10 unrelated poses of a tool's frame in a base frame.
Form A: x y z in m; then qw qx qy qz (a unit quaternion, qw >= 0).
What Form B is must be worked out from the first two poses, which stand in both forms.
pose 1, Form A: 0.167, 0.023, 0.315, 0.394, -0.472, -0.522, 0.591
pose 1, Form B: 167, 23, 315, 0.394, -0.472, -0.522, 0.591
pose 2, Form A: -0.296, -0.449, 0.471, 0.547, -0.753, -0.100, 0.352
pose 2, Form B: -296, -449, 471, 0.547, -0.753, -0.100, 0.352
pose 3, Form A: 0.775, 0.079, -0.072, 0.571, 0.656, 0.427, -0.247
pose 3, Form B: 775, 79, -72, 0.571, 0.656, 0.427, -0.247
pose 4, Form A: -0.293, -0.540, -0.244, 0.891, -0.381, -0.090, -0.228
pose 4, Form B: -293, -540, -244, 0.891, -0.381, -0.090, -0.228
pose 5, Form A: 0.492, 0.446, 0.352, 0.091, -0.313, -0.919, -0.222
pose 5, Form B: 492, 446, 352, 0.091, -0.313, -0.919, -0.222
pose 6, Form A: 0.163, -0.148, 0.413, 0.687, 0.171, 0.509, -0.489
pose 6, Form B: 163, -148, 413, 0.687, 0.171, 0.509, -0.489
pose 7, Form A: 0.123, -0.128, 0.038, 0.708, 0.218, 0.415, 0.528
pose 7, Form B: 123, -128, 38, 0.708, 0.218, 0.415, 0.528
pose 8, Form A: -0.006, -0.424, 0.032, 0.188, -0.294, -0.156, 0.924
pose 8, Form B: -6, -424, 32, 0.188, -0.294, -0.156, 0.924
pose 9, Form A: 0.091, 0.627, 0.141, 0.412, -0.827, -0.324, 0.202
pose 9, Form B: 91, 627, 141, 0.412, -0.827, -0.324, 0.202
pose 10, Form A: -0.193, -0.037, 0.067, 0.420, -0.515, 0.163, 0.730
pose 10, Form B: -193, -37, 67, 0.420, -0.515, 0.163, 0.730
